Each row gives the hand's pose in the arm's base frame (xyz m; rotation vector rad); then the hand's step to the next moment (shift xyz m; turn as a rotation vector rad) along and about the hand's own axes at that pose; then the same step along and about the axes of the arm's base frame.
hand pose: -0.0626 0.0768 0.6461 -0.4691 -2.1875 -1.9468
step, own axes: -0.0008 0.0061 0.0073 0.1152 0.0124 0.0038
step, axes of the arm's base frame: 0.0034 0.0077 0.0045 -0.1031 0.0184 0.0497
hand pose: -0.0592 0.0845 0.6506 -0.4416 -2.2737 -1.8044
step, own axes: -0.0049 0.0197 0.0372 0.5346 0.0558 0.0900
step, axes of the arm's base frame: 0.0125 0.0398 0.0077 -0.4773 0.1553 0.2123
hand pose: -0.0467 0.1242 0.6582 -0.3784 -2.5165 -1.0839
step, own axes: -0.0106 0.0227 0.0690 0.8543 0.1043 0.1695
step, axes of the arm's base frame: 0.0023 0.0651 -0.0339 -0.7629 0.2772 0.3326
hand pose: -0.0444 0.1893 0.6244 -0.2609 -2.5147 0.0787
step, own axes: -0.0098 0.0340 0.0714 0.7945 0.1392 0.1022
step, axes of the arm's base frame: -0.0276 0.0315 -0.0678 -0.6704 0.2989 0.3497
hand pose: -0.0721 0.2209 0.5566 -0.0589 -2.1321 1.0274
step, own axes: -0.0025 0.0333 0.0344 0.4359 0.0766 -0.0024
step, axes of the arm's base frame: -0.0293 -0.0008 -0.0379 -0.3300 0.2023 0.2146
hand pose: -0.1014 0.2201 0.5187 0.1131 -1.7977 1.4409
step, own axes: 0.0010 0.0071 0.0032 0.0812 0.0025 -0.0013
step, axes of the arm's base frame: -0.0061 0.0001 -0.0050 -0.0548 0.0344 0.0491
